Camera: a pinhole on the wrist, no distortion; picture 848 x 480 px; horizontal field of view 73.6 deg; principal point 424.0 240.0 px. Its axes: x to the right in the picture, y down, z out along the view. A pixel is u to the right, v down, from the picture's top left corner.
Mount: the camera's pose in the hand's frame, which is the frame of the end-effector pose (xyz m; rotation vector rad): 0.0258 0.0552 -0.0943 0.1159 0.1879 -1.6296
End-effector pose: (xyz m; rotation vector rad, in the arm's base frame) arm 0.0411 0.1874 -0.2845 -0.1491 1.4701 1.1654
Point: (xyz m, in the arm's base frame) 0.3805 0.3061 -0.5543
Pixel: 808 446
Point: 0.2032 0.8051 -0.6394
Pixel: outside the picture
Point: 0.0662 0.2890 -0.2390
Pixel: 308 154
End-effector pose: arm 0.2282 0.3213 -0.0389 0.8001 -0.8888 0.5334
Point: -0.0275 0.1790 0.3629
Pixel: 49 402
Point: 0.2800 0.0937 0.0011
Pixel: 718 268
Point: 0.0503 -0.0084 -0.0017
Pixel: 465 76
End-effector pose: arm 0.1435 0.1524 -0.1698 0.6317 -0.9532 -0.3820
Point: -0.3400 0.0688 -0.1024
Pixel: 419 19
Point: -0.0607 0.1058 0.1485
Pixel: 144 333
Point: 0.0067 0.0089 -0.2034
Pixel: 721 156
